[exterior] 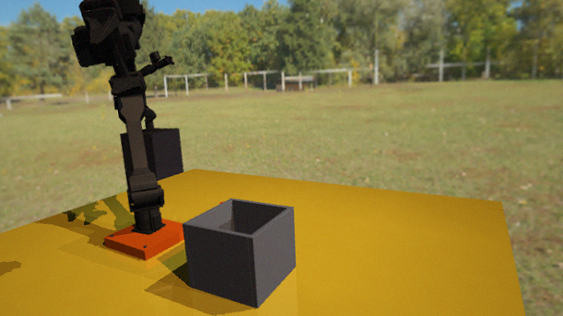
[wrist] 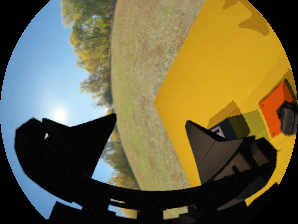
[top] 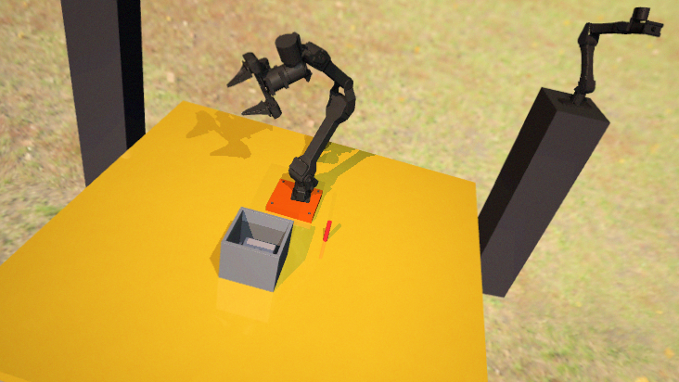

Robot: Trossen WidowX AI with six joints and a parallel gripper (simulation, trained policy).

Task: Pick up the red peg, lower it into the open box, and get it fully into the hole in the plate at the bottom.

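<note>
Right now my gripper tip is 330 mm to the right of the red peg and 390 mm above it. Also, from my gripper tip: grey plate (170 mm ahead, 130 mm to the left, 380 mm below).
</note>
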